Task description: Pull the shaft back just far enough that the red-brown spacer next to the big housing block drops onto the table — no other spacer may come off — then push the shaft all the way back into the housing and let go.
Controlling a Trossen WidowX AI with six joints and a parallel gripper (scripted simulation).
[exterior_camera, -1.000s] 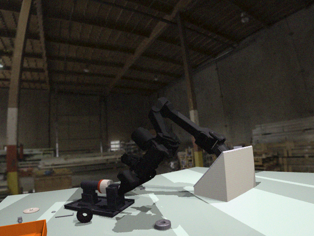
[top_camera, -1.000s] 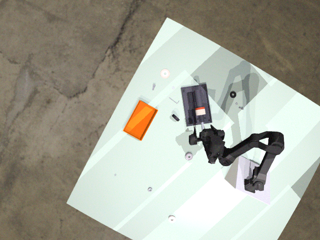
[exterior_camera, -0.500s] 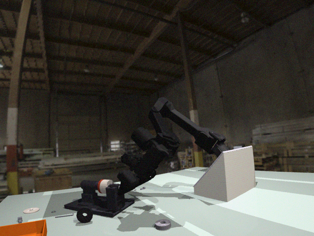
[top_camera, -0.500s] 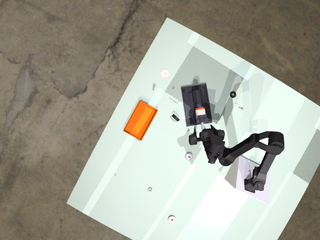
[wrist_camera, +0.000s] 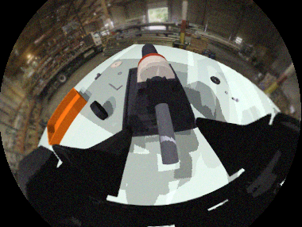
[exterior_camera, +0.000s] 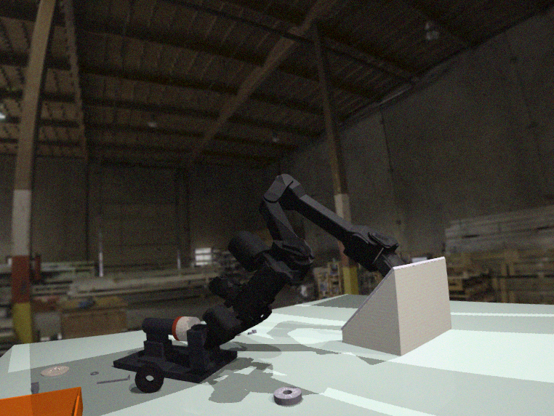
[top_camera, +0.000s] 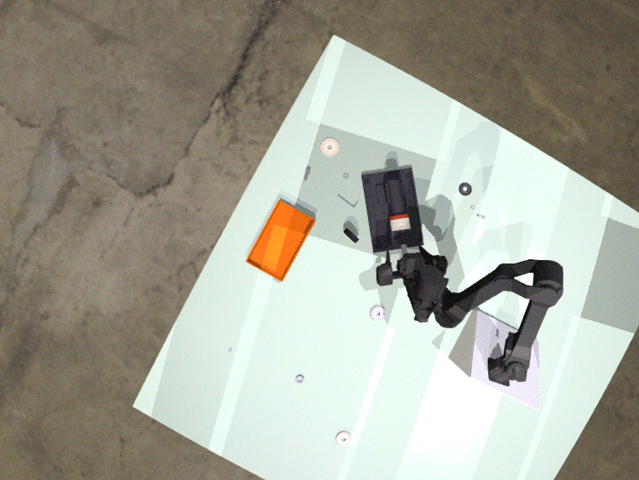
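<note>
Now: gripper tip 3 cm short of the grey shaft, 4 cm to the left of it and 2 cm below it. The rest, counted from my gripper tip: cream spacer (3 cm ahead, 5 cm to the right, 2 cm above); then black ring (15 cm ahead, 2 cm to the left, 3 cm below); then red-brown spacer (5 cm ahead, 8 cm to the right, 2 cm above).
</note>
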